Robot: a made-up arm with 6 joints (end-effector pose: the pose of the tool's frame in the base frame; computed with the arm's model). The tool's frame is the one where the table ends.
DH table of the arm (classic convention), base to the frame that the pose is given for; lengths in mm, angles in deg. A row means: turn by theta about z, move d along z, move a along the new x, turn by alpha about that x. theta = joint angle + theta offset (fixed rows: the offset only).
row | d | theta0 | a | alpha
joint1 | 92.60 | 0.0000 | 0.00 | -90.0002
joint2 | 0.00 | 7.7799 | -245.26 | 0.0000
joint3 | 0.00 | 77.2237 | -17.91 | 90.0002
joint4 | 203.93 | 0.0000 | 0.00 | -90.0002
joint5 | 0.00 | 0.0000 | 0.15 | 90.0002
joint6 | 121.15 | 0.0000 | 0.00 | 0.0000
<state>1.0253 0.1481 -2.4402 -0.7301 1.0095 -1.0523</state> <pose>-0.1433 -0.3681 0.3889 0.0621 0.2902 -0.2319 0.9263</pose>
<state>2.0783 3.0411 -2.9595 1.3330 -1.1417 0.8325</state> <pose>-0.1492 0.4884 0.1292 -0.3939 -0.4864 -0.7787 0.0440</pose>
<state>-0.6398 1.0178 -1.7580 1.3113 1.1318 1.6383</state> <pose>0.1282 0.0368 0.4978 0.5311 0.3743 0.7498 0.1254</pose>
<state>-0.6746 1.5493 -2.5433 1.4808 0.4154 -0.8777</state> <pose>0.1586 -0.0643 0.6204 -0.0078 0.3236 0.0160 0.9460</pose>
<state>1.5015 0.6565 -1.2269 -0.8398 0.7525 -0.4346</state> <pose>0.0673 0.0775 0.4162 -0.5751 0.3560 -0.0375 0.7356</pose>
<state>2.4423 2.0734 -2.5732 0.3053 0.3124 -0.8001</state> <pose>-0.3300 0.2629 0.4516 -0.5984 0.0200 0.6745 0.4319</pose>
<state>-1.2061 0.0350 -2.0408 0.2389 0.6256 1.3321</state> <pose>-0.1084 0.3311 0.4216 0.0298 0.0770 0.1623 0.9833</pose>
